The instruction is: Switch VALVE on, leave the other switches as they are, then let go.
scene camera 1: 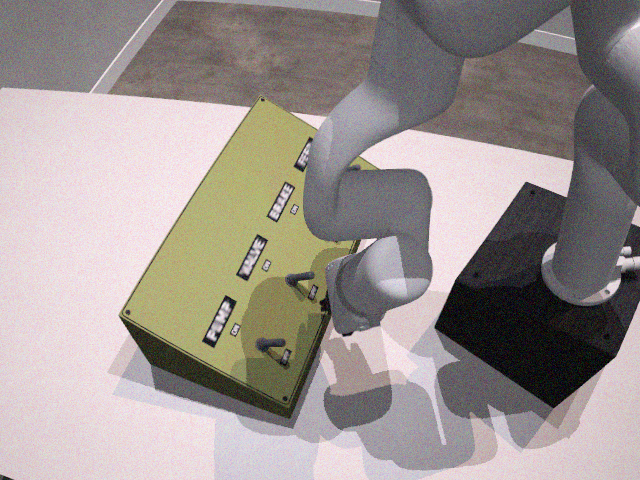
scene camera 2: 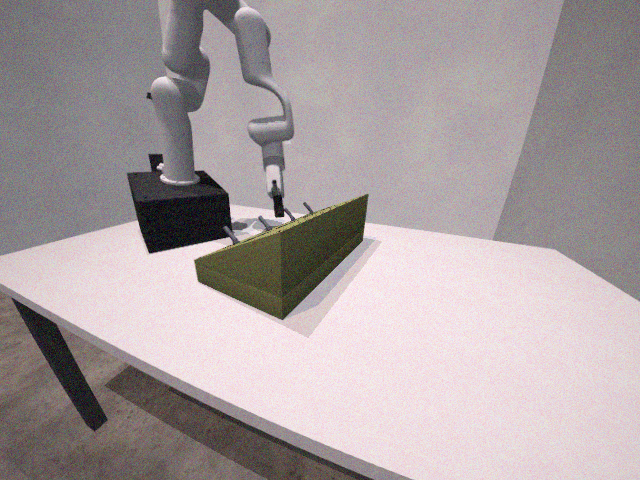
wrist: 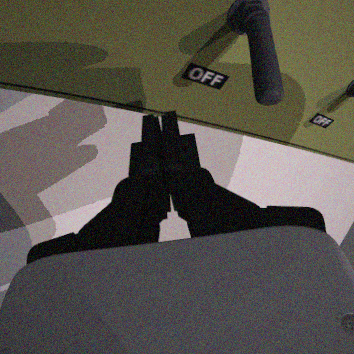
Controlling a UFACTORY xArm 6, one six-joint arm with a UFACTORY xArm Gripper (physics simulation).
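Places are measured from the arm's base along level axes (x ahead, y left, z up), in centimetres.
Pixels of known places: gripper, between the fingertips: (scene camera 1: pixel 329 305) (scene camera 2: pixel 279 217) (wrist: pixel 164 135); arm's base, origin of its link: (scene camera 1: pixel 580 272) (scene camera 2: pixel 180 179).
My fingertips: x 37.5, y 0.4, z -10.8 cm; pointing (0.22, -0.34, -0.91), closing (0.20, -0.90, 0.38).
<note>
For each thing: its middle in the pictures, then the offset to it from my fingertips. "pt": a spot on its surface instead. Level surfaces: height alone.
- VALVE switch, middle of its body: (wrist: pixel 262 54) (scene camera 1: pixel 301 276) (scene camera 2: pixel 289 213) dx +4.4, dy -3.5, dz +2.4 cm
- sloped olive panel, middle of its body: (scene camera 1: pixel 266 248) (scene camera 2: pixel 302 238) dx +11.1, dy -11.9, dz -2.4 cm
- PUMP lever, middle of its body: (scene camera 1: pixel 272 343) (scene camera 2: pixel 307 207) dx +8.1, dy +7.9, dz +2.4 cm
- VALVE nameplate, a spot on its surface: (scene camera 1: pixel 251 256) pt dx +12.4, dy -6.1, dz +3.6 cm
- BRAKE lever, a spot on its surface: (wrist: pixel 351 89) (scene camera 2: pixel 269 229) pt dx +2.1, dy -14.6, dz +0.5 cm
- FEED lever, middle of its body: (scene camera 1: pixel 349 169) (scene camera 2: pixel 230 234) dx -2.8, dy -26.4, dz +2.4 cm
- white table, height of its surface: dz -8.8 cm
The VALVE switch (scene camera 1: pixel 299 278) (scene camera 2: pixel 289 213) (wrist: pixel 265 65) is a dark lever on the sloped olive panel (scene camera 1: pixel 196 237) (scene camera 2: pixel 325 232) (wrist: pixel 125 20). Its lever leans to the OFF side, like the PUMP lever (scene camera 1: pixel 271 344) (scene camera 2: pixel 308 207). The VALVE nameplate (scene camera 1: pixel 251 256) shows in scene camera 1. My gripper (scene camera 1: pixel 324 303) (scene camera 2: pixel 279 214) (wrist: pixel 164 135) is shut and empty. In the wrist view its tips are at the panel's lower edge, left of and below the VALVE lever and its OFF label (wrist: pixel 206 76). Whether they touch the panel is not clear.
The BRAKE lever (scene camera 2: pixel 264 223) (wrist: pixel 351 89) and FEED lever (scene camera 1: pixel 355 167) (scene camera 2: pixel 230 235) stand farther along the panel; the arm hides the BRAKE lever in scene camera 1. The black base block (scene camera 1: pixel 496 320) (scene camera 2: pixel 180 222) faces the panel's low side on the white table (scene camera 1: pixel 77 180) (scene camera 2: pixel 439 335).
</note>
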